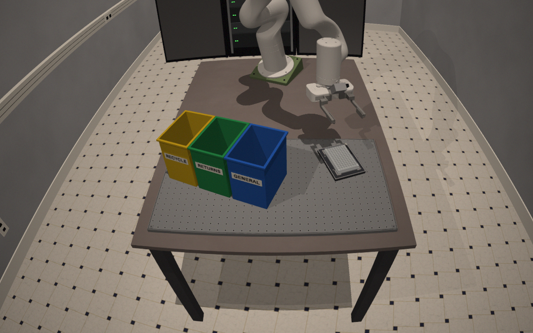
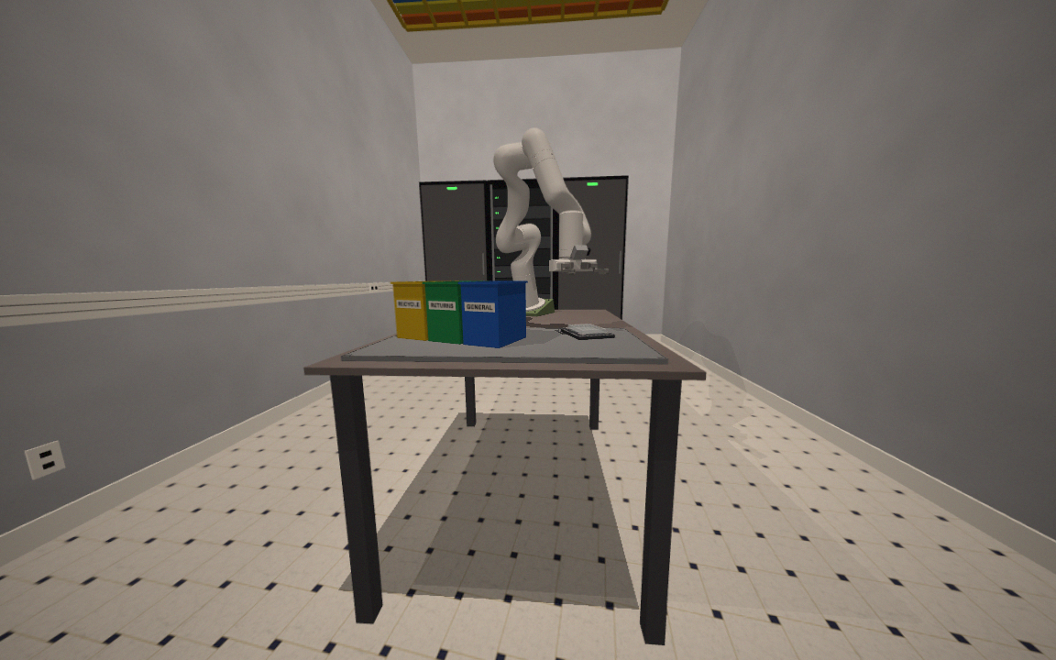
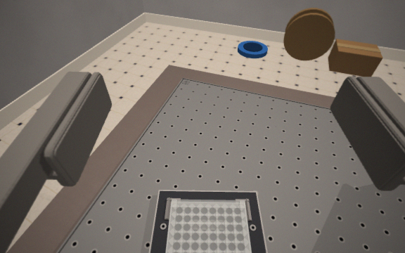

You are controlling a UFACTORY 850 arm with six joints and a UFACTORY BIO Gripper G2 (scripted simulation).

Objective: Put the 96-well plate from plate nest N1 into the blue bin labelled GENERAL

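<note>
Right now my hand is 190 mm above the clear 96-well plate. Round my hand: blue bin labelled GENERAL: 270 mm to the right, 140 mm ahead, 120 mm below; green returns bin: 400 mm to the right, 120 mm below, 110 mm ahead; black plate nest N1: 200 mm below.
</note>
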